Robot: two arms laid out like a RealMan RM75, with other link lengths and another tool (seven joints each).
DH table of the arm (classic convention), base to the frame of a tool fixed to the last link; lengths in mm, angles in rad. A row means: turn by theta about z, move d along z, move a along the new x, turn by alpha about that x. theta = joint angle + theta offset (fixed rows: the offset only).
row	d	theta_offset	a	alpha
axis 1	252.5	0.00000	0.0	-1.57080
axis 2	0.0	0.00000	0.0	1.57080
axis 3	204.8	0.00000	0.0	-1.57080
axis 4	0.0	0.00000	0.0	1.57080
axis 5	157.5	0.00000	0.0	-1.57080
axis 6	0.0	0.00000	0.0	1.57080
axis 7	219.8	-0.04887	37.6	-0.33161
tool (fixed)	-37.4	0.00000	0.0	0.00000
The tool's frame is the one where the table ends.
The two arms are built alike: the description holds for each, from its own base.
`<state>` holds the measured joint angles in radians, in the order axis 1, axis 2, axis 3, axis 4, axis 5, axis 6, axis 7, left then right.
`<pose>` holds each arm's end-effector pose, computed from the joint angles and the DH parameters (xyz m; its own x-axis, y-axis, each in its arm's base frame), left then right.
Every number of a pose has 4 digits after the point.
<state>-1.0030 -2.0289 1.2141 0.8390 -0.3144 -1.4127 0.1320 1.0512 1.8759 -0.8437 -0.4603 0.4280 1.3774 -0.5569</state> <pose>-0.1708 0.3905 0.0177 0.3616 0.9323 0.0070 0.8744 -0.3365 -0.3496 0.2220 0.3209 0.0310 0.4331 -0.9002 0.0457 -0.8964 -0.4354 -0.0833</pose>
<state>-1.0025 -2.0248 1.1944 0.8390 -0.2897 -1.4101 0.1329 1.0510 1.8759 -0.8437 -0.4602 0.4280 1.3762 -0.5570</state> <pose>-0.1743 0.3931 0.0236 0.3566 0.9340 0.0210 0.8722 -0.3248 -0.3657 0.2221 0.3211 0.0310 0.4333 -0.9001 0.0449 -0.8962 -0.4356 -0.0839</pose>
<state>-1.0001 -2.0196 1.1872 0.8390 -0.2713 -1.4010 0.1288 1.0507 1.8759 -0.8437 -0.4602 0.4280 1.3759 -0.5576</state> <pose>-0.1776 0.3960 0.0290 0.3552 0.9341 0.0357 0.8680 -0.3154 -0.3835 0.2222 0.3211 0.0310 0.4336 -0.9000 0.0449 -0.8961 -0.4359 -0.0840</pose>
